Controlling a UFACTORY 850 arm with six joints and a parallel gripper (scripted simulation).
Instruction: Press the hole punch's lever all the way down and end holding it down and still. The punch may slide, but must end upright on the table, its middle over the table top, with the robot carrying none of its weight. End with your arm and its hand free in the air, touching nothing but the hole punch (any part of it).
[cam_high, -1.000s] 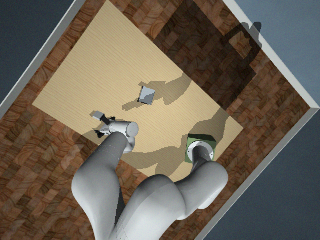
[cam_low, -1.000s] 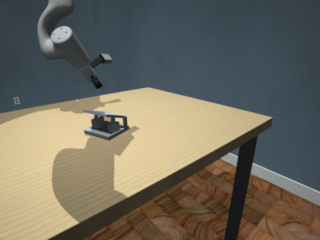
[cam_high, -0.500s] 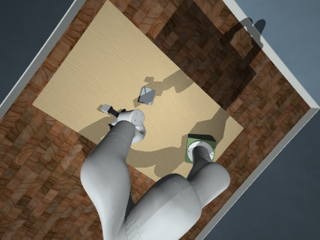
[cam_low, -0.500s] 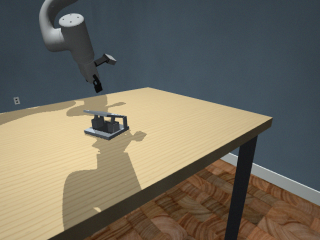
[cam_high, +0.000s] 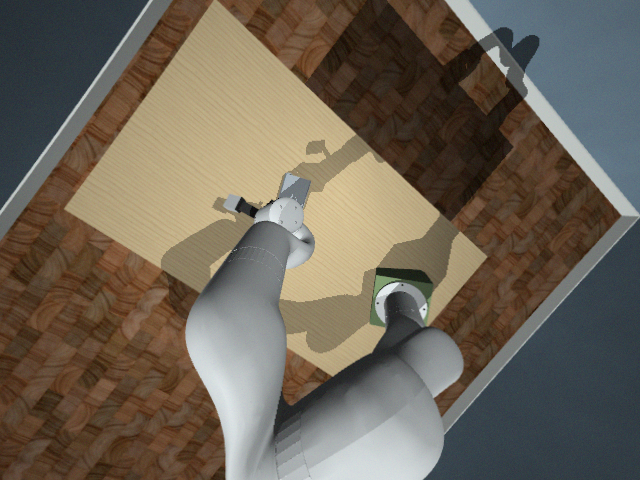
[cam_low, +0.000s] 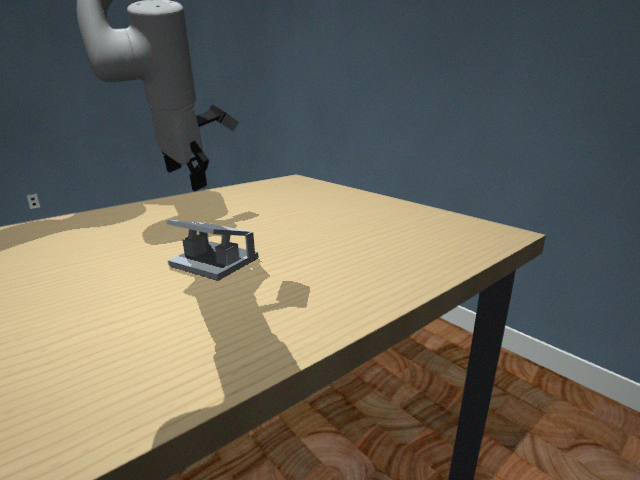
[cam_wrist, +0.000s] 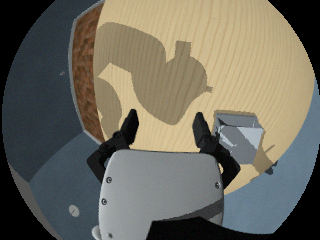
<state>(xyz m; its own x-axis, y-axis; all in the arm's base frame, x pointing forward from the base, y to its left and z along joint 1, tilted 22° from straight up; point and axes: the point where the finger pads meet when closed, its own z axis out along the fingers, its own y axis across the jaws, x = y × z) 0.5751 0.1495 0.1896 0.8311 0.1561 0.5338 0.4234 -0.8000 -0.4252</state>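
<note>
My gripper is now 180 mm to the left of the flat lever and 70 mm above it. The rest, counted from my hand: grey hole punch (170 mm to the right, 90 mm below).
</note>
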